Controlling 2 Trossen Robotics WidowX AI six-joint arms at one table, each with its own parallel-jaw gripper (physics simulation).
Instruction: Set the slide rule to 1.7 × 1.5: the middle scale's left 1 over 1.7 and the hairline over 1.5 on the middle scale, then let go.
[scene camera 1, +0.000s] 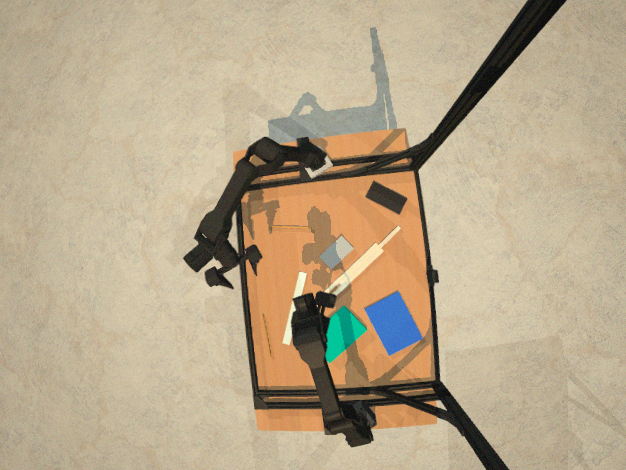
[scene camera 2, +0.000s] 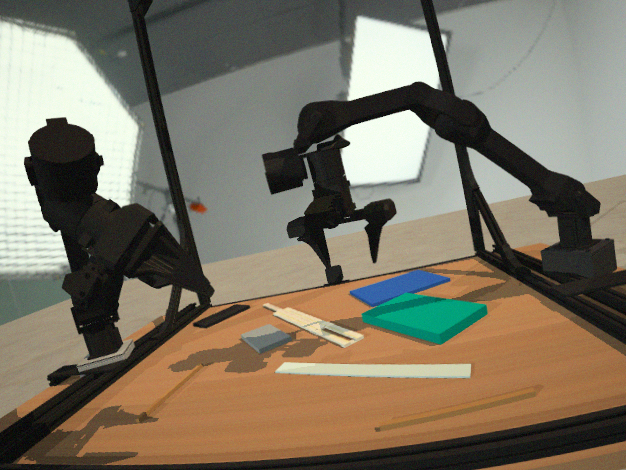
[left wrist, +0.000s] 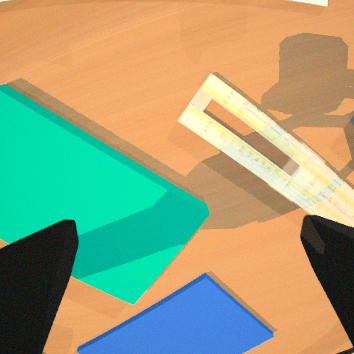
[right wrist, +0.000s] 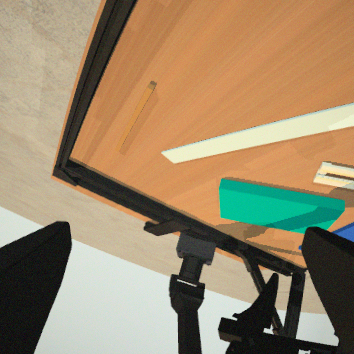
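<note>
The cream slide rule lies flat and diagonal on the table. Its middle slide sticks out at the upper-right end in scene camera 1, with an open slot at the other end. The clear cursor is hard to make out; scale figures and hairline cannot be read. My left gripper is open and empty above the table, beside the slot end. My right gripper is open and empty, beyond the table's left edge in scene camera 1.
A thick green block and a blue slab lie near the slot end. A grey block, pale strip, black block and thin sticks lie around. A dark frame borders the table.
</note>
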